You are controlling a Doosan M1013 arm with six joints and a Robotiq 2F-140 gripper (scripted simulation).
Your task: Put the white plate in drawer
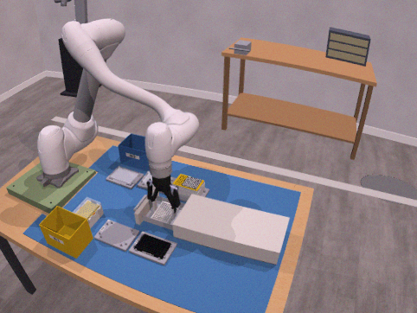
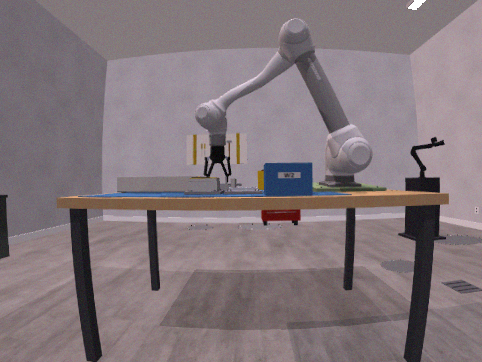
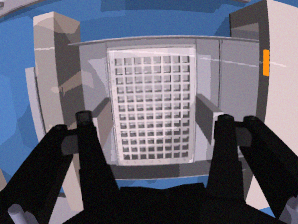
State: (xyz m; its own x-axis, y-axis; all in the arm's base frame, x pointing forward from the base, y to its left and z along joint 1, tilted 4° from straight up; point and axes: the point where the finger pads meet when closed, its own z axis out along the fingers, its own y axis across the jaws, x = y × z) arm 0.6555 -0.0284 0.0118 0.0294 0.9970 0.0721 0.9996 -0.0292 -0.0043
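Now: the white plate 20 mm below my hand. Also, from my hand: cooler CD: 170 mm ahead, 10 mm below; then drawer: 40 mm ahead, 20 mm below; then black plate: 190 mm to the right, 30 mm ahead, 20 mm below.
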